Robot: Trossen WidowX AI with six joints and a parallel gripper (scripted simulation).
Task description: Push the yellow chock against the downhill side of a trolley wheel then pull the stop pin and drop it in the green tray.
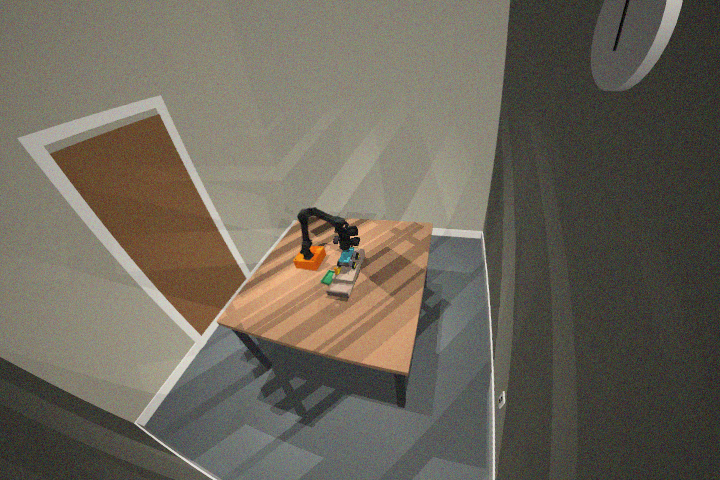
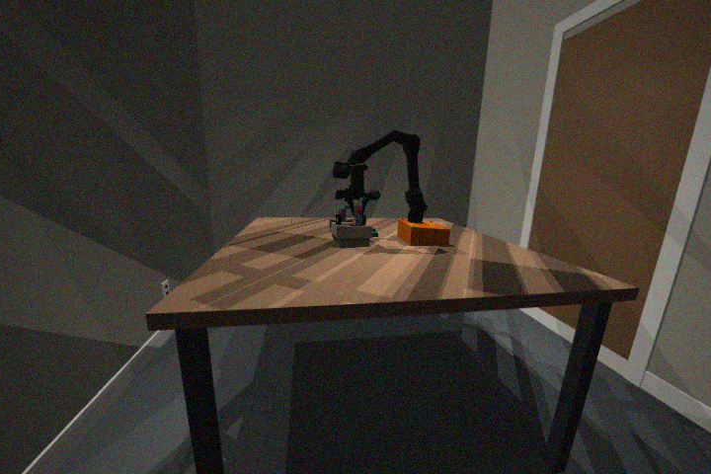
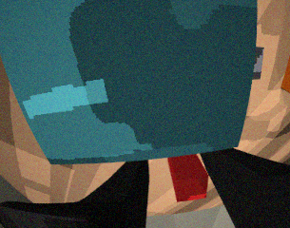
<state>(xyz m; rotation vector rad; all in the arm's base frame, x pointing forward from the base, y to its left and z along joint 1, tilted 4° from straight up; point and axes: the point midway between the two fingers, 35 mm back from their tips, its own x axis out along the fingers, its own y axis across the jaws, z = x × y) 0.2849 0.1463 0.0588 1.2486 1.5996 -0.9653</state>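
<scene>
The yellow chock is 10 mm ahead of my gripper tip, 190 mm to the right of it and 50 mm below it. Also, from my gripper tip: red-headed stop pin: right at my gripper tip; trolley: 40 mm ahead, 90 mm to the right, 20 mm below; ramp: 40 mm ahead, 100 mm to the right, 80 mm below.
</scene>
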